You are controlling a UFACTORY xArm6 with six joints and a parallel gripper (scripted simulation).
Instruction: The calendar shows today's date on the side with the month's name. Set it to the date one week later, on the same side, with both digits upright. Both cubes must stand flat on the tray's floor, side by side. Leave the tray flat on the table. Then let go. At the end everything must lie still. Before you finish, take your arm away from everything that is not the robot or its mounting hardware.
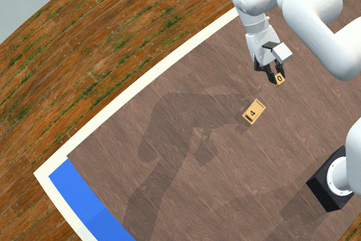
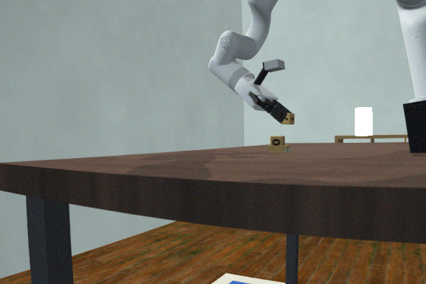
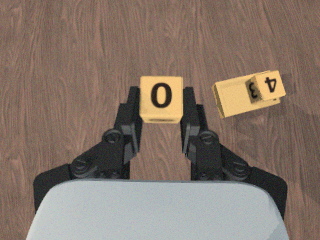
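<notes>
Right now the tray is 110 mm to the left of my hand, 90 mm below it and 20 mm behind it. Also, from my hand: wooden cube (20 mm behind, 10 mm below).
</notes>
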